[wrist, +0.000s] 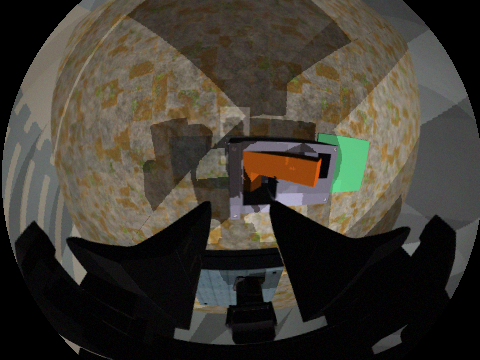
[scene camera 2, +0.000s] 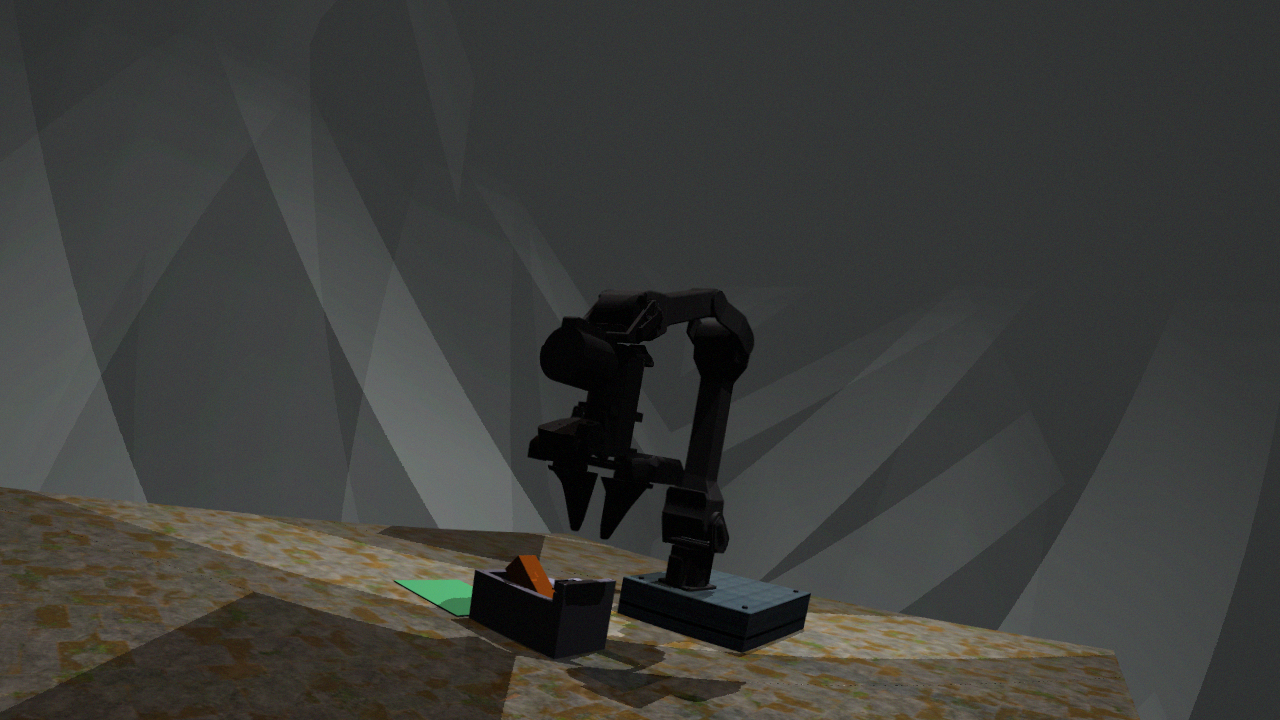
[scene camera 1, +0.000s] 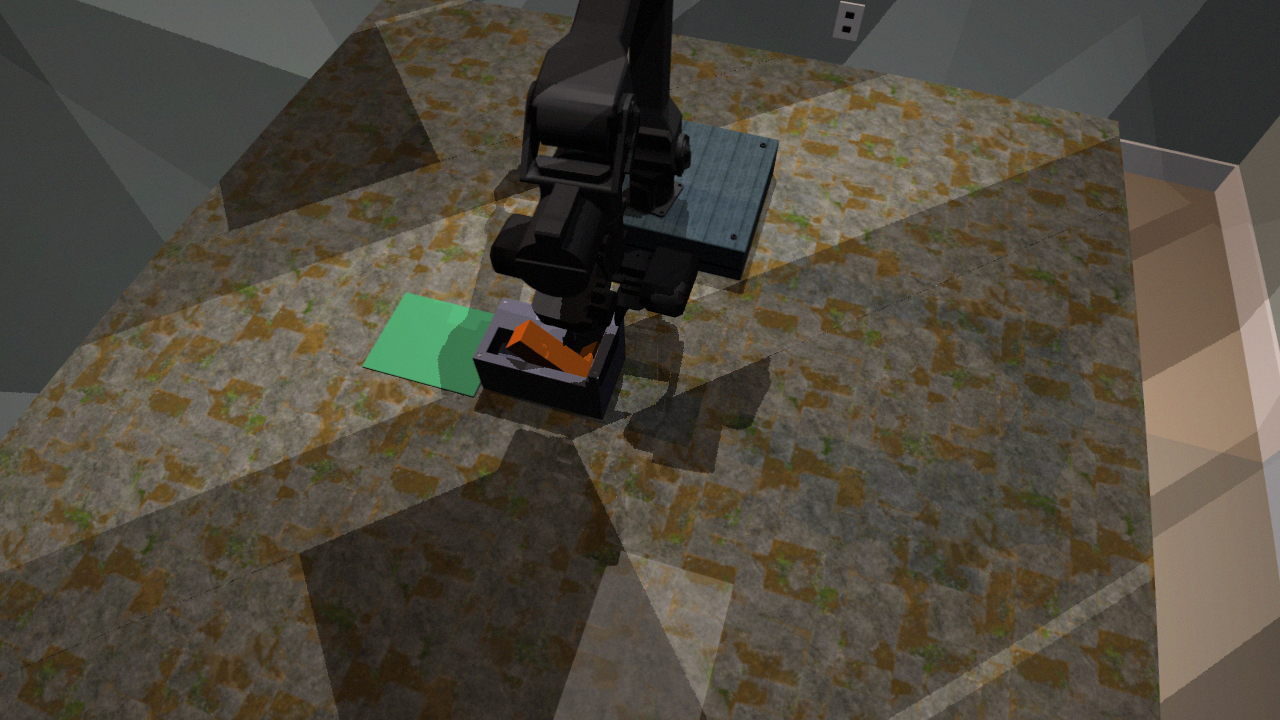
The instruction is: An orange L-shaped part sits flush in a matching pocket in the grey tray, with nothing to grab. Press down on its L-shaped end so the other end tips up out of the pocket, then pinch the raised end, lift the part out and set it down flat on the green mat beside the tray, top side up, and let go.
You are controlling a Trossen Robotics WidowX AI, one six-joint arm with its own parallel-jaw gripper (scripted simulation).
Path:
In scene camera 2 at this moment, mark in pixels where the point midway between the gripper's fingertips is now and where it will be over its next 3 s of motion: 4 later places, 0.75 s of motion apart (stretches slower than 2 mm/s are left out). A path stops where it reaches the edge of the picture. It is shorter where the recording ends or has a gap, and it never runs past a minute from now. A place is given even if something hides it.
The gripper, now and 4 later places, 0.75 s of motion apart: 589, 534; 536, 525; 530, 558; 528, 580; 531, 562

